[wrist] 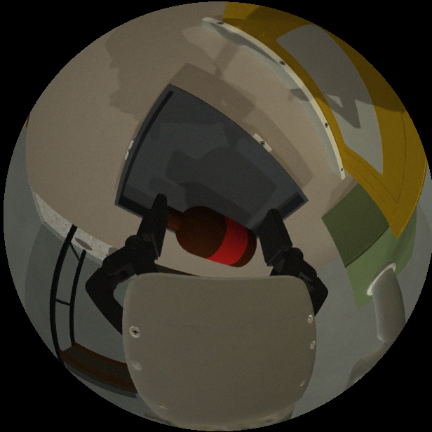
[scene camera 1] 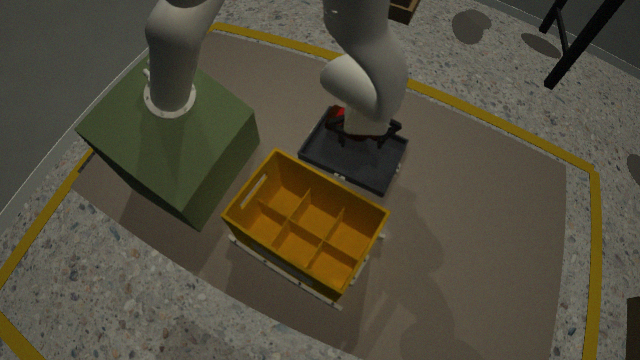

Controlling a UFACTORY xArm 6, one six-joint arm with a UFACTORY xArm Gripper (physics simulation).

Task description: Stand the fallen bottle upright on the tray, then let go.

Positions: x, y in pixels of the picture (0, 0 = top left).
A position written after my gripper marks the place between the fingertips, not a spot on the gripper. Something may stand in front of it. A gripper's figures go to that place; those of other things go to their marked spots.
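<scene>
My gripper [wrist: 217, 213] is 120 mm from the lens, and a dark brown bottle [wrist: 200, 230] is 180 mm from the lens.
</scene>
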